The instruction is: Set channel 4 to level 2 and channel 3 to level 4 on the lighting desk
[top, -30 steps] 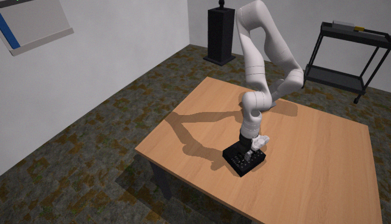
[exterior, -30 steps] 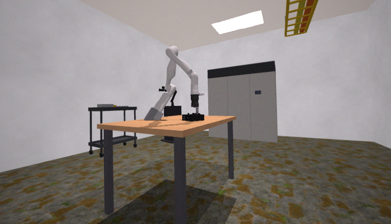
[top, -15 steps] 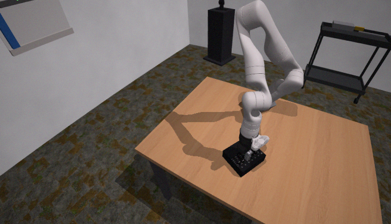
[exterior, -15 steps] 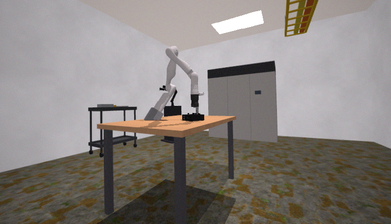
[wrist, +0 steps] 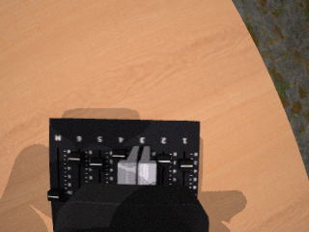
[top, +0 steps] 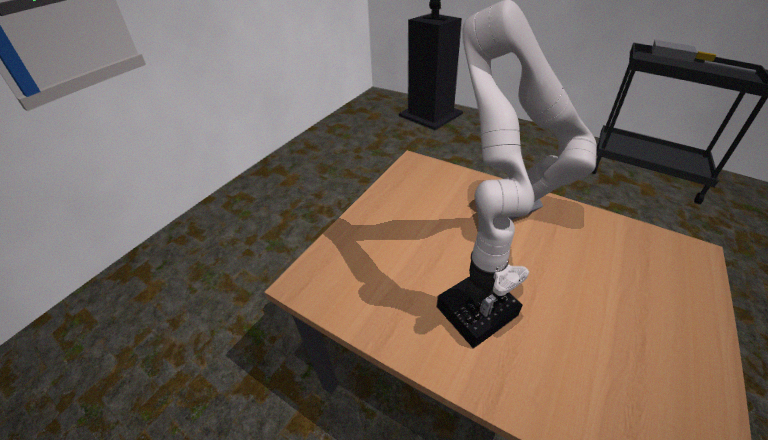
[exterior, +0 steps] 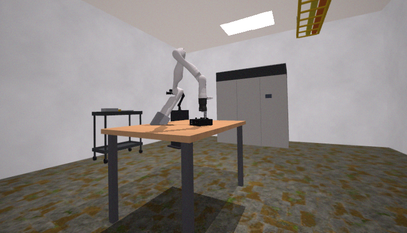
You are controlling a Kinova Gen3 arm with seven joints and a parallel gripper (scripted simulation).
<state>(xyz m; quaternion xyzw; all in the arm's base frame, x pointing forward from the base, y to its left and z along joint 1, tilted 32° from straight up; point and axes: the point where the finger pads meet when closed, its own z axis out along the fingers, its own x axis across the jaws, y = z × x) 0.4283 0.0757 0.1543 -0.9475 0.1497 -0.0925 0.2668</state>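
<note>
The channel 3 fader lies 20 mm to the right of my hand and 20 mm below it. Round my hand: channel 4 fader (20 mm behind, 10 mm to the left, 20 mm below).
</note>
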